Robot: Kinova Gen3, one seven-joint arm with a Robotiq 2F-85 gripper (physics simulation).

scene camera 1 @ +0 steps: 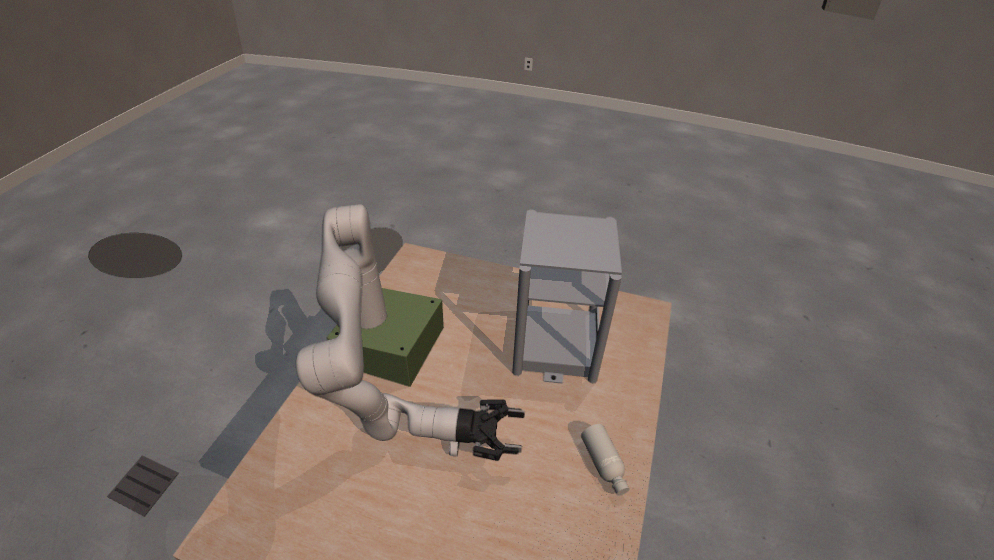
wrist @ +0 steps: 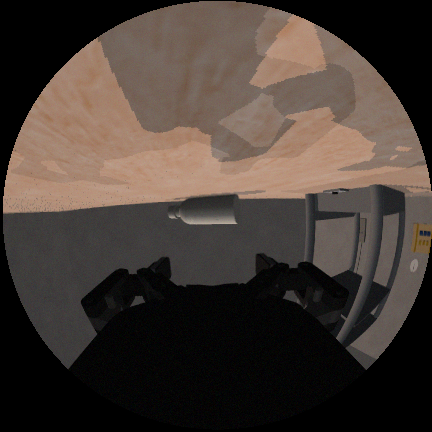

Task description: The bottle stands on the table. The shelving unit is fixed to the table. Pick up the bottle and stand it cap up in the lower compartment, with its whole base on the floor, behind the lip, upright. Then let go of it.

In view: the gripper point(scene camera 1: 523, 431), a grey-green bottle point(scene camera 1: 607, 461) and a grey shelving unit point(scene camera 1: 567, 259).
The grey-green bottle also shows in the wrist view point(wrist: 216, 209). The gripper is seen too in the wrist view point(wrist: 212, 265). The grey shelving unit shows as well in the wrist view point(wrist: 364, 295).
